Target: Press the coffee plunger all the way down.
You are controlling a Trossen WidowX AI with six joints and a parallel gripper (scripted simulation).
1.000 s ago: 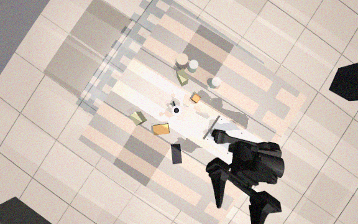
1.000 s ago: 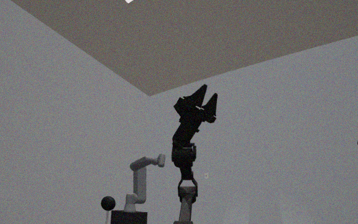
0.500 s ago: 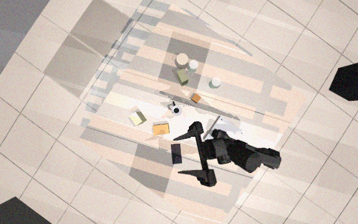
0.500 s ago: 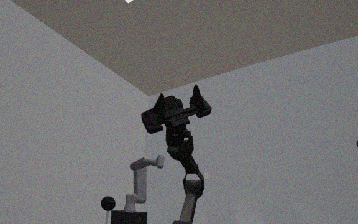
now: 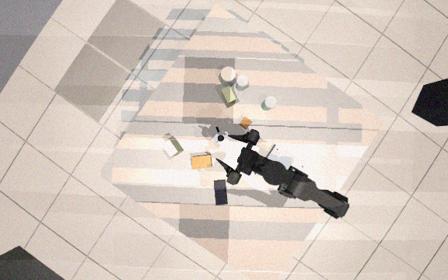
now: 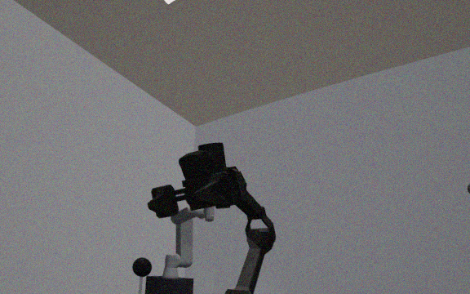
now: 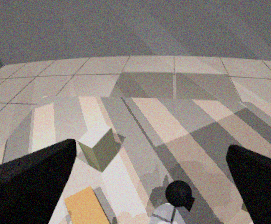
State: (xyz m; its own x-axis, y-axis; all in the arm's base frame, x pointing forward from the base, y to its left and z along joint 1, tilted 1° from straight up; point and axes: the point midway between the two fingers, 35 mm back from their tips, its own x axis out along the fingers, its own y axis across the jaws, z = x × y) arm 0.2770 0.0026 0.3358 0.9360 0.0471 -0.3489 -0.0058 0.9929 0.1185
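My gripper tip is now 230 mm above the coffee press, 40 mm to the left of it and 30 mm short of it. Round my gripper tip: dark flat slab (350 mm below, 270 mm to the left, 120 mm behind).
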